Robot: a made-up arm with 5 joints. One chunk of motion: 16 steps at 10 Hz.
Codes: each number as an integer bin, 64 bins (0 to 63) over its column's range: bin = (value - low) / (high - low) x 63, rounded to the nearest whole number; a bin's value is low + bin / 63 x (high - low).
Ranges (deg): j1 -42..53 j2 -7..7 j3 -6..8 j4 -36..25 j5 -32..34
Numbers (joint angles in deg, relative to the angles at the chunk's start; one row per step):
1: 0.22 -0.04 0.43 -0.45 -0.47
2: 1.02 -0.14 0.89 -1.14 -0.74
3: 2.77 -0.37 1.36 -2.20 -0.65
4: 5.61 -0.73 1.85 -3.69 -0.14
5: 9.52 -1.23 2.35 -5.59 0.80
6: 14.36 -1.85 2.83 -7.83 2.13
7: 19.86 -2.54 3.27 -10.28 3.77
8: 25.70 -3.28 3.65 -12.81 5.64
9: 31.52 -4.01 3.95 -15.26 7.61
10: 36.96 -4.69 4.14 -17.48 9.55
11: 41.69 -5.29 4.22 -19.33 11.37
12: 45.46 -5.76 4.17 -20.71 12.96
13: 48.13 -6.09 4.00 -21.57 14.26
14: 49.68 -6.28 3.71 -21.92 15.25
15: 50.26 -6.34 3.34 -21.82 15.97
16: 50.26 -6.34 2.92 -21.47 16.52
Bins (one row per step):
1: 28 31 29 37 30
2: 29 31 31 36 30
3: 30 30 33 35 30
4: 32 28 35 33 30
5: 34 26 38 31 31
6: 37 23 40 29 33
7: 41 20 42 27 34
8: 45 17 43 24 36
9: 49 13 45 21 38
10: 52 10 46 19 40
11: 55 8 46 17 41
12: 58 6 46 16 43
13: 60 4 45 15 44
14: 61 3 44 15 45
15: 61 3 42 15 46
16: 61 3 40 15 46

